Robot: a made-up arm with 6 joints. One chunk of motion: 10 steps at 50 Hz.
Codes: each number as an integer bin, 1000 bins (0 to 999) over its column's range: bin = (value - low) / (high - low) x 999, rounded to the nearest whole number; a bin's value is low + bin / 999 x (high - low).
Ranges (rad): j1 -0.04..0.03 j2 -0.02..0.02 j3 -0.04..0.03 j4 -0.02..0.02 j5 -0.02..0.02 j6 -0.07..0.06
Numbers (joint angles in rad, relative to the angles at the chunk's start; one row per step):
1: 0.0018 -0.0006 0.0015 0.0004 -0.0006 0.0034
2: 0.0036 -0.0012 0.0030 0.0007 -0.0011 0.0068
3: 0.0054 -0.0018 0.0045 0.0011 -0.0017 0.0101
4: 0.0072 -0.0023 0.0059 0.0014 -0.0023 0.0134
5: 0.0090 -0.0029 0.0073 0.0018 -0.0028 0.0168
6: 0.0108 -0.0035 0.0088 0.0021 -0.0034 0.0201
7: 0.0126 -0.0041 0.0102 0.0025 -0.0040 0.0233
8: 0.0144 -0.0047 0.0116 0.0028 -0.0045 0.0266
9: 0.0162 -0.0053 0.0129 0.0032 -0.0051 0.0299
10: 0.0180 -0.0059 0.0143 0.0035 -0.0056 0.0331
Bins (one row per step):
1: 597 485 592 509 485 564
2: 622 470 614 517 472 590
3: 648 455 635 527 457 616
4: 674 442 655 534 442 641
5: 699 427 675 544 430 667
6: 725 412 696 552 415 692
7: 751 397 716 562 400 717
8: 776 382 736 569 387 742
9: 802 367 755 579 372 768
10: 828 352 775 587 360 792

